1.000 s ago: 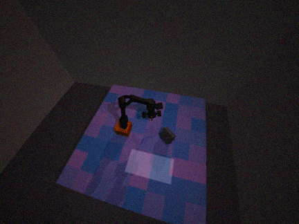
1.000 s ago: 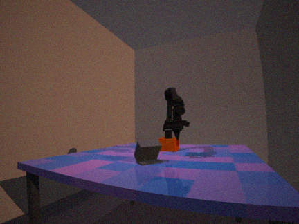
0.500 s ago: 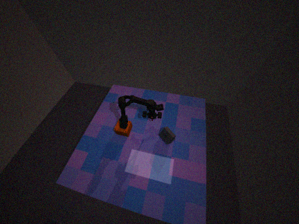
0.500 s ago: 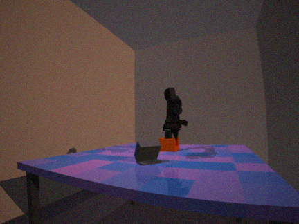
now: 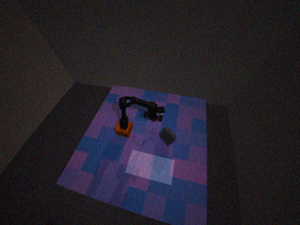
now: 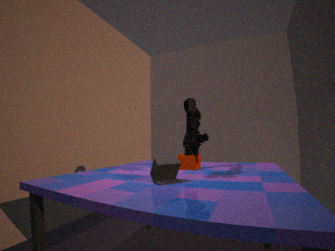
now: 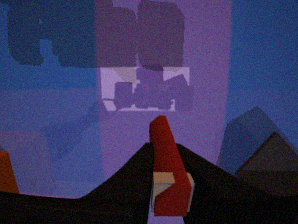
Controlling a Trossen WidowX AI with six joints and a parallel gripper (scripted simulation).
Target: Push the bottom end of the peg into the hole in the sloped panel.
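My gripper tip is now 190 mm short of the dark grey sloped panel, 100 mm to the left of it and 50 mm above it. Round my gripper tip: dark red peg: 20 mm above.
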